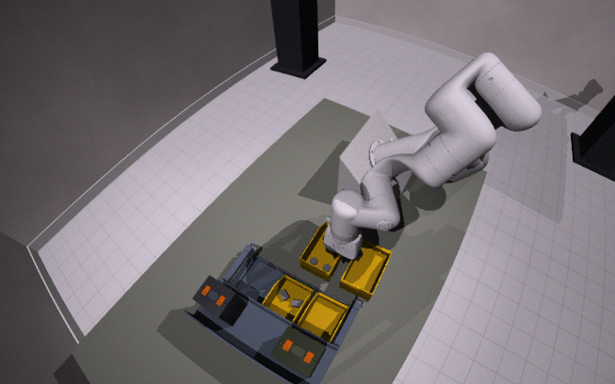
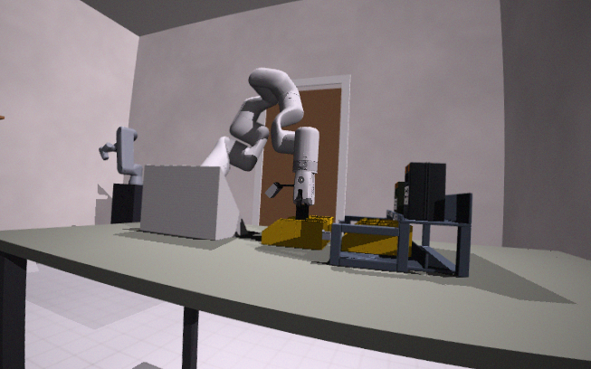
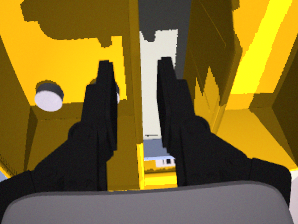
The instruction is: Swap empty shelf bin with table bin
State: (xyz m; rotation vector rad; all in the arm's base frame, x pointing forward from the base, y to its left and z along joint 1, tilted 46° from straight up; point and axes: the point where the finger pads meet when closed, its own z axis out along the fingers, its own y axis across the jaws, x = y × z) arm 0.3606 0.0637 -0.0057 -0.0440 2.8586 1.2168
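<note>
The shelf's front bar lies 12 cm ahead of my hand, 6 cm to the right of it and 5 cm below it. The rest, counted from my hand: black box 32 cm ahead, 17 cm to the right, 10 cm above.
</note>
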